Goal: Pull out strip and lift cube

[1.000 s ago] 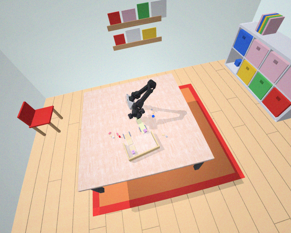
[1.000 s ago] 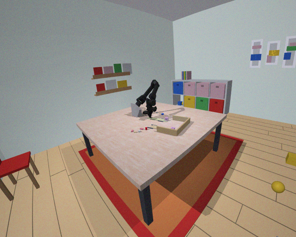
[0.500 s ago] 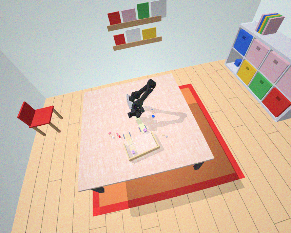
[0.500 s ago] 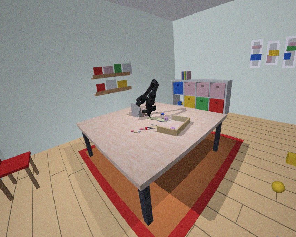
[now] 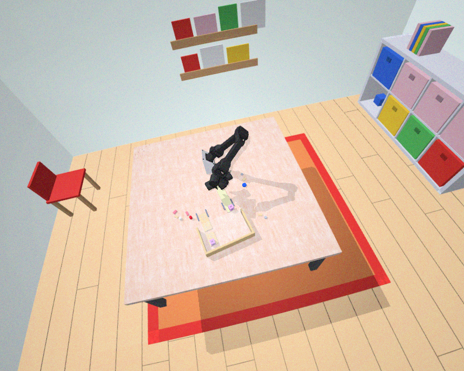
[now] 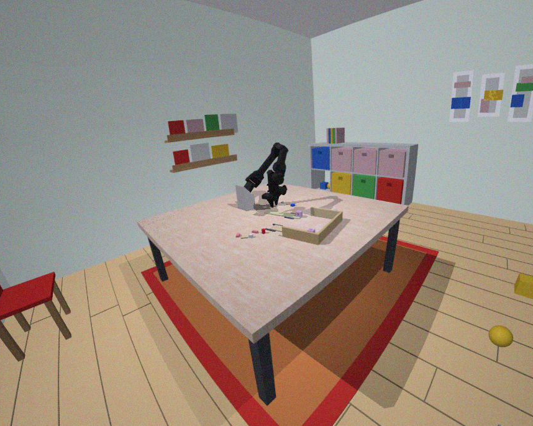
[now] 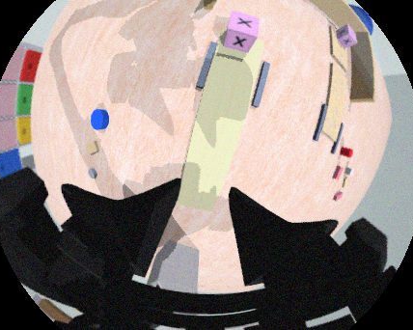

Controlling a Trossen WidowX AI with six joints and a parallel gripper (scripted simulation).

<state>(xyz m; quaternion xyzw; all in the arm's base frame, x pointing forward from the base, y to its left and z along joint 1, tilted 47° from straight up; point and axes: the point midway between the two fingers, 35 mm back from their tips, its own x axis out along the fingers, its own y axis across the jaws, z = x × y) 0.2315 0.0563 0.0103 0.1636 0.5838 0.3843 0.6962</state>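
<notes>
Now: the pale yellow strip 6 cm ahead of my gripper tip, 4 cm below it and 2 cm to the left of it.
</notes>
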